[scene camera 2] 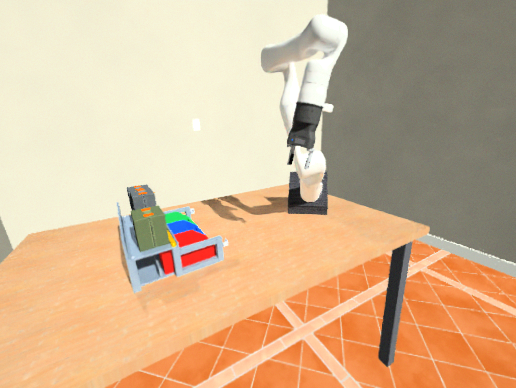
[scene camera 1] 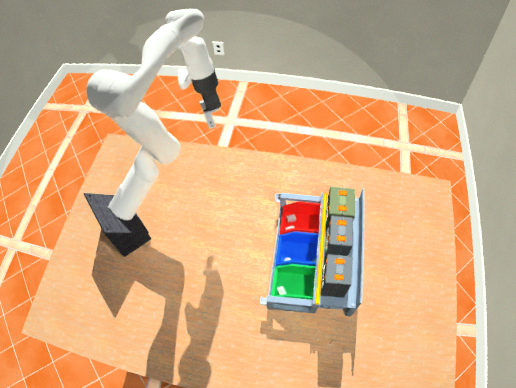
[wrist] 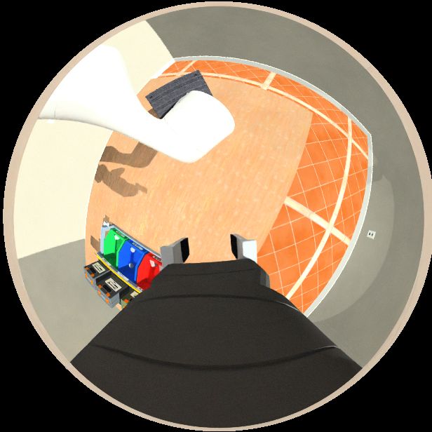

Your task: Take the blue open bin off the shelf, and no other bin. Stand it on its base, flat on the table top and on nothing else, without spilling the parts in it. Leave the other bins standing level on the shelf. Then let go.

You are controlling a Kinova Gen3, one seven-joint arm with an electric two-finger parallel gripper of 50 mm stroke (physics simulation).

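Note:
The blue open bin sits on the shelf between the red bin and the green bin. A small pale part shows inside the blue bin; the rest of its contents cannot be made out. My gripper is open and empty. It is high above the table, well away from the shelf; in the scene camera 1 view it is up and to the left of the bins.
Behind the open bins, past a yellow rail, stand an olive case and two dark grey cases on the shelf unit. The arm's black base stands on the wooden table.

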